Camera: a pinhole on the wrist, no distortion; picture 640 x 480 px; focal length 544.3 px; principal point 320.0 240.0 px. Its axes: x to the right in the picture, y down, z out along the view. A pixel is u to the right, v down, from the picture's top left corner.
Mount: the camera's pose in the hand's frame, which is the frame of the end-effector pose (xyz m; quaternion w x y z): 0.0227 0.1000 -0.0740 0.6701 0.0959 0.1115 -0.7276
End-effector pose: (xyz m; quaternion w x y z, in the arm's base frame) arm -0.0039 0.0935 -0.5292 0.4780 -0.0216 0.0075 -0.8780
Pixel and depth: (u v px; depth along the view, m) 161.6 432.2 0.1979
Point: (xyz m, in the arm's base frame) 0.0254 -0.0387 -0.3998
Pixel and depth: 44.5 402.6 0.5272
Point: 0.0651 -0.1793 -0.0276
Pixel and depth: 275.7 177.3 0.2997
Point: 0.0422 0.0797 -0.3100
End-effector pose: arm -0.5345 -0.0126 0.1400 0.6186 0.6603 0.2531 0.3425
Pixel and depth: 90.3 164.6 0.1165
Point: -0.4972 -0.0494 0.2548
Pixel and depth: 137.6 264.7 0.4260
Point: -0.2210 -0.2212 0.2578
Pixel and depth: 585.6 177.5 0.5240
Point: -0.2704 -0.2508 -0.1562
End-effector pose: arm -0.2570 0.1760 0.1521 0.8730 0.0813 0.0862 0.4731
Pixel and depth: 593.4 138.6 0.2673
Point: -0.1604 0.0825 0.2725
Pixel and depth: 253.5 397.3 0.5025
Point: -0.0672 0.3004 0.5471
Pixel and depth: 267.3 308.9 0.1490
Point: -0.2729 0.2459 0.2343
